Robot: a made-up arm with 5 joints.
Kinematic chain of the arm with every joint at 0, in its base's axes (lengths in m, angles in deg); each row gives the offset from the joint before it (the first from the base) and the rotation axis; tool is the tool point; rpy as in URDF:
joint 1: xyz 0 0 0.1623 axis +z
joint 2: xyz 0 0 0 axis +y
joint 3: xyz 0.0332 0 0.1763 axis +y
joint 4: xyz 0.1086 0 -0.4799 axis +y
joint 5: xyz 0.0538 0 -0.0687 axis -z
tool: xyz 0 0 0 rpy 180 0 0
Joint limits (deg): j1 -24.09..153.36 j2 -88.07..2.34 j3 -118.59..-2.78 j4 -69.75..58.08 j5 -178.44..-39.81
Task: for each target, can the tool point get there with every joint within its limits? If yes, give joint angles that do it. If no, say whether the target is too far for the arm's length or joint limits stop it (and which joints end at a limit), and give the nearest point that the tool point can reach.
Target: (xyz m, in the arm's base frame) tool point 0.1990 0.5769 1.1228
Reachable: no: too far | nearest point 0.1277 0.3702 0.7786 | short by 0.408 m
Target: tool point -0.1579 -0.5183 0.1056
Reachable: no: joint limits stop it (at a limit: joint 2, joint 3, joint 4) | nearest point -0.1602 -0.5259 0.5204 | short by 0.415 m
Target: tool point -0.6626 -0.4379 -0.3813
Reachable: no: too far | nearest point -0.2658 0.1333 -0.1821 | short by 0.724 m
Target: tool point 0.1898 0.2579 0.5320
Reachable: yes | joints 53.65 -77.71 -27.09 -2.86 -145.52
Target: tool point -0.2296 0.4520 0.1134
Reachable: yes | joints 116.93 -18.40 -37.64 38.02 -92.35
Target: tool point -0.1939 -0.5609 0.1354
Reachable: no: joint limits stop it (at a limit: joint 2, joint 3, joint 4) | nearest point -0.1796 -0.5196 0.5204 | short by 0.388 m
